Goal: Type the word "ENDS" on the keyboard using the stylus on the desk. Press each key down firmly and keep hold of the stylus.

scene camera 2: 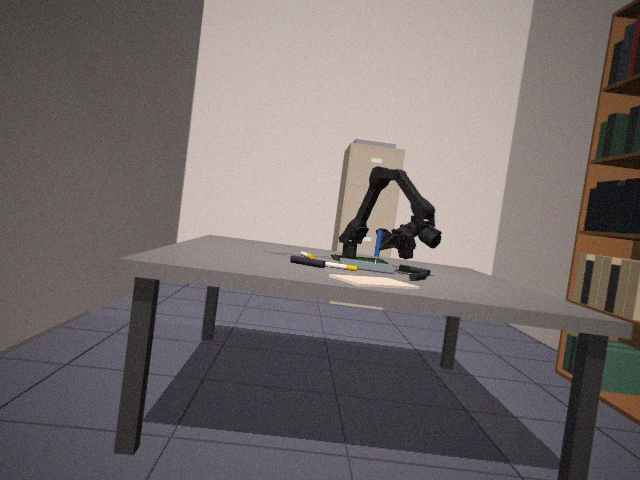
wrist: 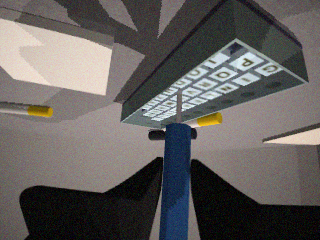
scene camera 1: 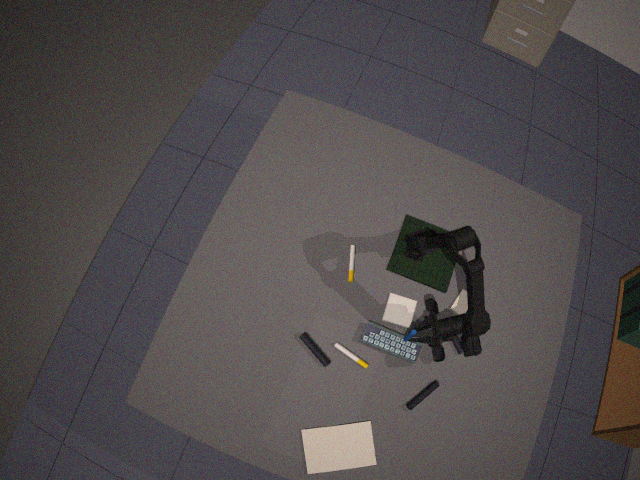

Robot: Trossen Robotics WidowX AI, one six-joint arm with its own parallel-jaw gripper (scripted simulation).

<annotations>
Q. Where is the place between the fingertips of my gripper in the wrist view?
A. At 176,164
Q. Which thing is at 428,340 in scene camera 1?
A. My gripper.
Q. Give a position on a white paper sheet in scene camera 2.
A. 361,281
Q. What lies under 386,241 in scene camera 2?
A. My gripper.
</annotations>
